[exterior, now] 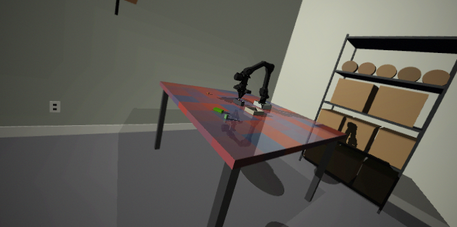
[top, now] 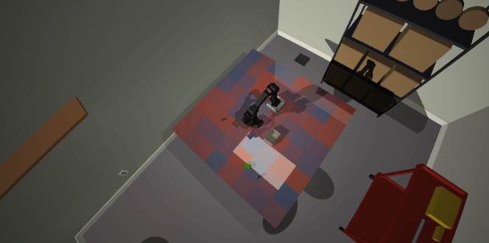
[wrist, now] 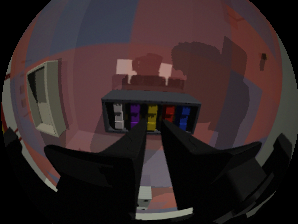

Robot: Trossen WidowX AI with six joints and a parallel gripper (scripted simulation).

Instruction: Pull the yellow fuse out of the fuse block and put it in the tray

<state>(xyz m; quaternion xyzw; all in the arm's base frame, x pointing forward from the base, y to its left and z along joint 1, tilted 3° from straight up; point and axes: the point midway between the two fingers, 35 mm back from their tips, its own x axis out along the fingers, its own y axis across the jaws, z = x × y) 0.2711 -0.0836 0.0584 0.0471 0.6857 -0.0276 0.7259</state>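
Now: gripper tip 30 mm above the yellow fuse. From my gripper tip the other things lie so: small green piece: 410 mm ahead, 260 mm to the left, 40 mm below; then tray: 30 mm ahead, 210 mm to the left, 50 mm below; then green block: 370 mm ahead, 140 mm to the left, 50 mm below.
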